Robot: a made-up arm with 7 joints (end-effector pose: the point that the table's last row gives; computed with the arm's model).
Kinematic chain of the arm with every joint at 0, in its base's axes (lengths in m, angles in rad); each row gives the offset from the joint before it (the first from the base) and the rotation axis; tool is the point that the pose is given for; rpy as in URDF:
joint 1: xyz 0 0 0.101 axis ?
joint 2: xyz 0 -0.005 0.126 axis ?
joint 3: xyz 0 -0.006 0.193 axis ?
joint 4: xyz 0 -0.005 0.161 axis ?
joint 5: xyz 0 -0.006 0.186 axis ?
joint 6: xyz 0 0 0.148 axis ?
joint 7: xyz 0 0 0.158 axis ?
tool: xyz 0 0 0 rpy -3.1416 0 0
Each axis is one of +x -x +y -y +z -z.
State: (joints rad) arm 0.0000 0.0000 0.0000 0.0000 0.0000 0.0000 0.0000
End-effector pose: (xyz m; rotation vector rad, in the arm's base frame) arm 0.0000 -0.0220 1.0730 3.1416 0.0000 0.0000
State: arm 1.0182 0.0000 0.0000 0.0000 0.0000 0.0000 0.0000
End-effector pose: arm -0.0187 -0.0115 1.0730 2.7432 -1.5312 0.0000
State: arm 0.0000 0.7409 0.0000 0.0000 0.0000 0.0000 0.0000
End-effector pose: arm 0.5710 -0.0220 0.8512 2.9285 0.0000 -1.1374
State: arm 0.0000 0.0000 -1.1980 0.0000 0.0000 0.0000 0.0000
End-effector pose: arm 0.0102 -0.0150 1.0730 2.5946 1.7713 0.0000
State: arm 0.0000 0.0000 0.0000 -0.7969 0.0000 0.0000 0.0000
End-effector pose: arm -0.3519 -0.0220 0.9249 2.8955 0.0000 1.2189
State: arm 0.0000 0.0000 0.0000 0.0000 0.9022 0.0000 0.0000
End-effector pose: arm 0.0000 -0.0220 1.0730 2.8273 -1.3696 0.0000
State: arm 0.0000 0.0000 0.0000 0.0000 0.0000 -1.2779 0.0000
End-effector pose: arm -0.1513 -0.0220 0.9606 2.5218 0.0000 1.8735
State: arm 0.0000 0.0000 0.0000 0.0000 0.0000 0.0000 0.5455
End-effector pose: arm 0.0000 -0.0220 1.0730 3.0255 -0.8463 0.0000
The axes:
joint 1: -z
joint 2: +y
joint 3: -z
joint 4: +y
joint 5: -z
joint 6: +y
joint 7: -z

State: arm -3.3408 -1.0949 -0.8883 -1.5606 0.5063 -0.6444 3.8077
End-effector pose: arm 0.3144 0.4172 0.0706 0.1990 0.4764 -1.3764
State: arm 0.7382 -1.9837 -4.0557 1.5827 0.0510 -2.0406 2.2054
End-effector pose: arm -0.4309 0.0975 -0.1207 1.4018 0.5222 0.2367
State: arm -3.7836 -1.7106 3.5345 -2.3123 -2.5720 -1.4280 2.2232
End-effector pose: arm 0.1727 0.2011 0.5557 -2.3213 -1.4832 1.0184
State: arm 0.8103 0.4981 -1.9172 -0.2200 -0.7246 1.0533 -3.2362
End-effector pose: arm 0.1881 -0.2389 0.9487 2.2522 -1.5612 0.3863
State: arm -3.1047 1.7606 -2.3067 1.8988 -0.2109 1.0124 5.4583
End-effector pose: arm -0.1495 -0.2340 0.4543 -1.4392 -1.5945 0.7716
